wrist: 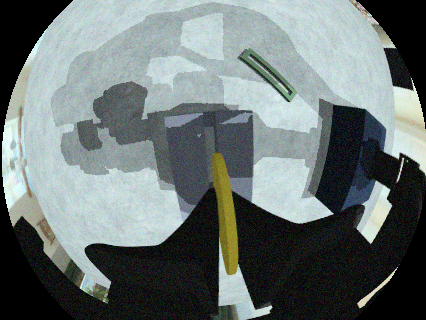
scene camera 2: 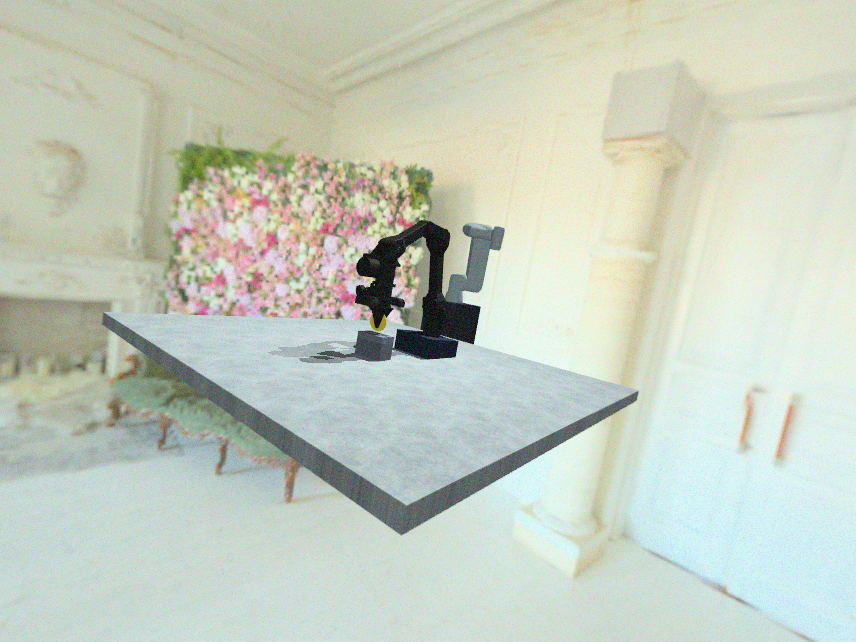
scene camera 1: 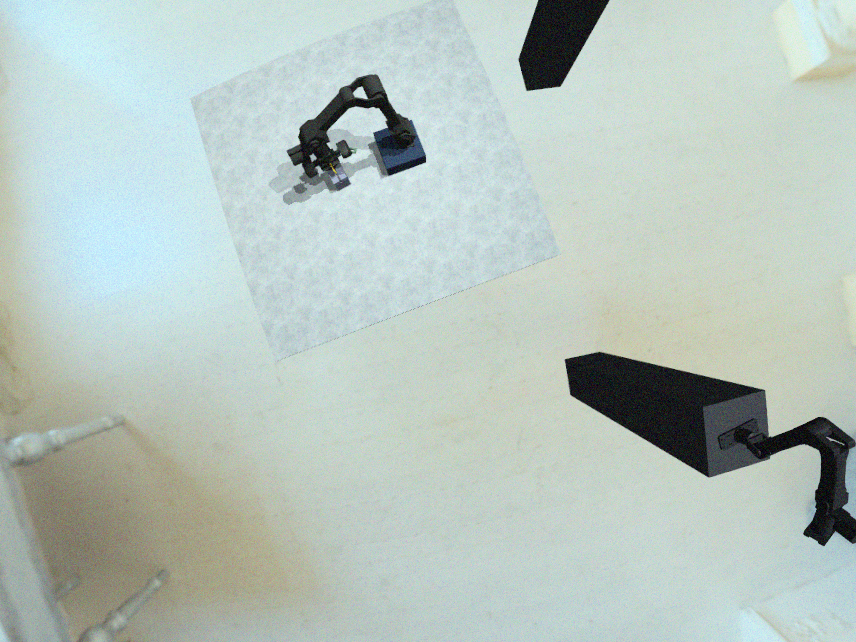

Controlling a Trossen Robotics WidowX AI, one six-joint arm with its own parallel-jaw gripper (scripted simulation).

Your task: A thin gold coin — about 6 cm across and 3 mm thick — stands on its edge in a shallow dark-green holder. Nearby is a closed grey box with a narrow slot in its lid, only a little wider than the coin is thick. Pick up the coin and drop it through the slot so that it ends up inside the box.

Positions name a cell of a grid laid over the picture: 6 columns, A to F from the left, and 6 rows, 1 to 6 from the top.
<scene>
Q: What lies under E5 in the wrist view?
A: My gripper.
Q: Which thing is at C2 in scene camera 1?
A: My gripper.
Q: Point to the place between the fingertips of my gripper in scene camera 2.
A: At C4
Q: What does my gripper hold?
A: A gold coin.
</scene>
